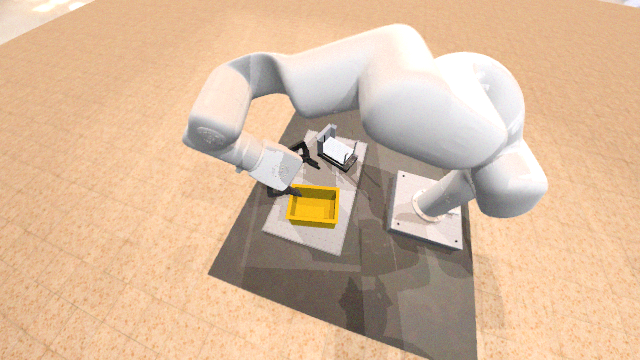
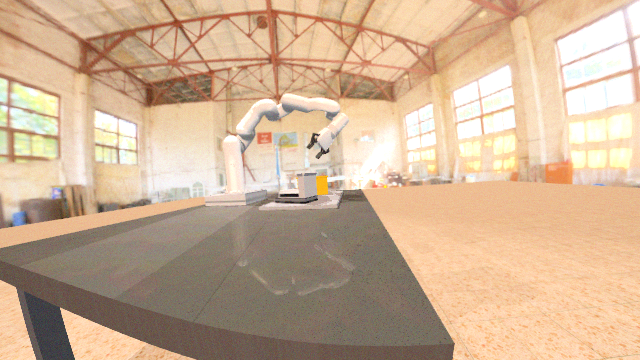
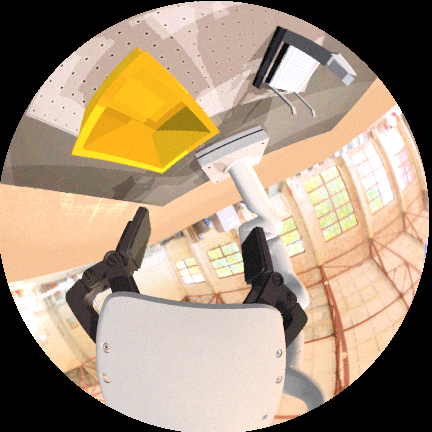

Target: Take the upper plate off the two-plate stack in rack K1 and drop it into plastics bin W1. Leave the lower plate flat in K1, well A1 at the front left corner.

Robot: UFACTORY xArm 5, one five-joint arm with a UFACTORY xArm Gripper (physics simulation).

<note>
In view: my gripper (image 1: 308,180) and a white plate (image 3: 295,67).
My gripper is seen too in image 3 (image 3: 199,227).
</note>
